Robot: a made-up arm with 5 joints. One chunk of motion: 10 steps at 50 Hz.
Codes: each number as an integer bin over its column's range. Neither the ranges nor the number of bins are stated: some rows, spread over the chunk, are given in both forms.
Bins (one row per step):
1: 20 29 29 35 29 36
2: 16 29 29 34 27 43
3: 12 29 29 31 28 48
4: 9 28 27 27 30 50
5: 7 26 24 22 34 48
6: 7 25 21 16 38 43
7: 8 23 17 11 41 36
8: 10 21 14 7 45 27
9: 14 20 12 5 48 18
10: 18 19 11 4 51 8
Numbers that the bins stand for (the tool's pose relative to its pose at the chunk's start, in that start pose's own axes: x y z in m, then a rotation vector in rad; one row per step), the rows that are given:
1: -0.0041 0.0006 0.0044 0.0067 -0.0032 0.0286
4: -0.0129 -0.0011 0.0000 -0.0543 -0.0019 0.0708
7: -0.0137 -0.0098 -0.0222 -0.1762 0.0121 0.0286
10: -0.0057 -0.0168 -0.0356 -0.2295 0.0248 -0.0559
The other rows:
2: -0.0073 0.0006 0.0044 -0.0010 -0.0057 0.0497
3: -0.0105 0.0006 0.0044 -0.0238 -0.0044 0.0648
5: -0.0144 -0.0046 -0.0067 -0.0924 0.0032 0.0648
6: -0.0144 -0.0063 -0.0133 -0.1381 0.0083 0.0497
8: -0.0121 -0.0133 -0.0289 -0.2067 0.0171 0.0014
9: -0.0089 -0.0151 -0.0333 -0.2219 0.0210 -0.0257

